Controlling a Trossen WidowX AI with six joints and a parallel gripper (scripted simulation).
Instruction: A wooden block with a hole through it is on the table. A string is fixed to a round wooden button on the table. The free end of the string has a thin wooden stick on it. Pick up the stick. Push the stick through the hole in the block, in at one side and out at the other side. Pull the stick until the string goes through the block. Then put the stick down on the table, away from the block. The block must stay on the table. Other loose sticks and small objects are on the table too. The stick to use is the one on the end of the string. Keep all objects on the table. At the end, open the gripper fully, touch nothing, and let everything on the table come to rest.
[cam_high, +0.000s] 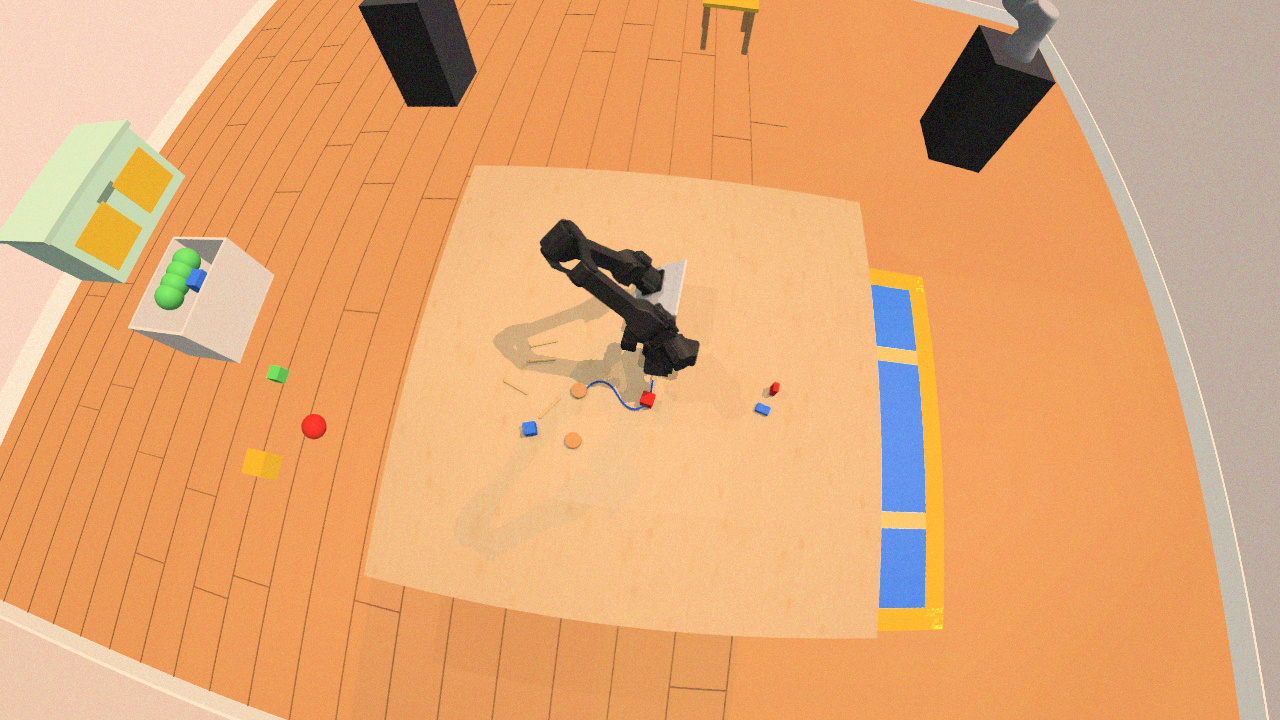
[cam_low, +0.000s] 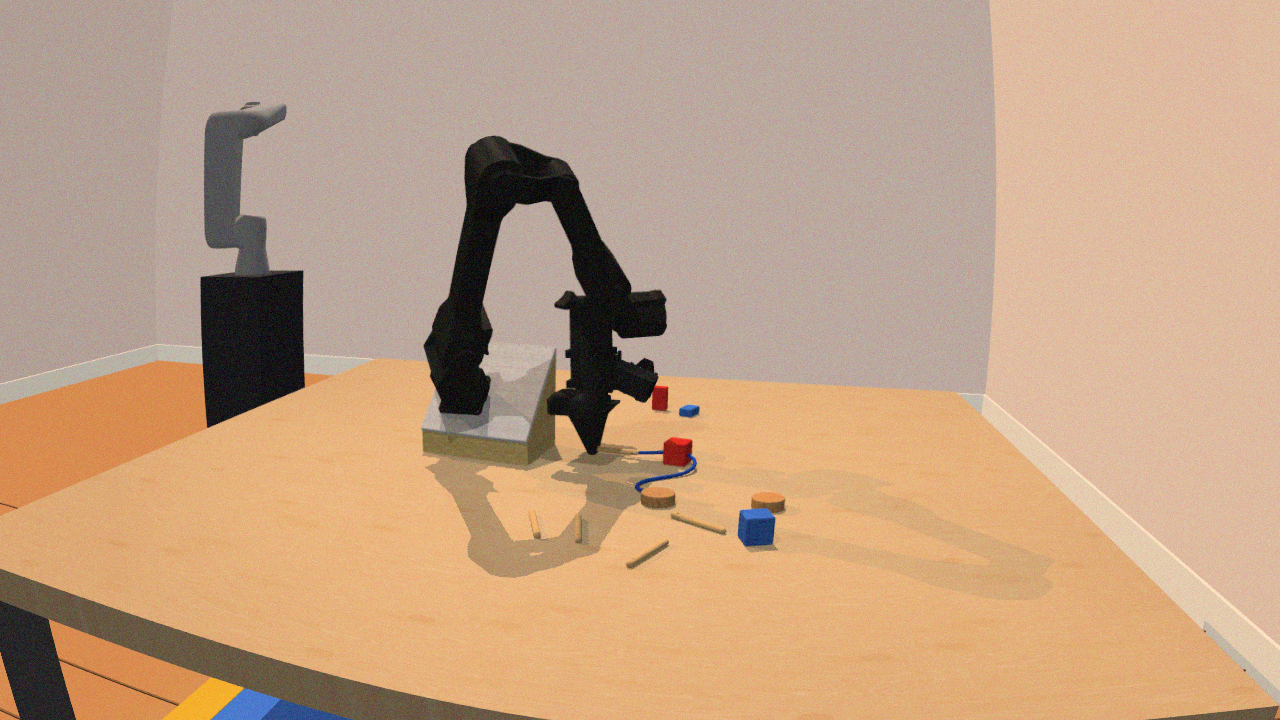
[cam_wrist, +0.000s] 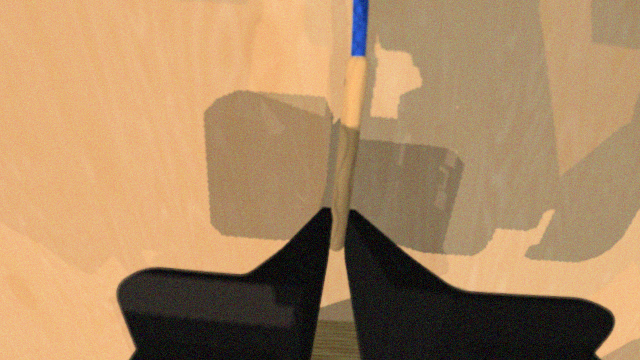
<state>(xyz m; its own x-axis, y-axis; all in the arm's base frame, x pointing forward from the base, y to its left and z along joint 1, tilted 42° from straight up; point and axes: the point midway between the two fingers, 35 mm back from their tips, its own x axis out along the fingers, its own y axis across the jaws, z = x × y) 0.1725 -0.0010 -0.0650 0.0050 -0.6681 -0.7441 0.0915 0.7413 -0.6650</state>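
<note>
Now: gripper tip 4 cm short of the thin wooden stick and 1 cm below it. Also, from my gripper tip: red cube (12 cm ahead, 2 cm above, 1 cm to the right); small red block (31 cm to the left, 4 cm ahead, 2 cm above); small blue piece (28 cm to the left, 10 cm ahead, 1 cm above).
</note>
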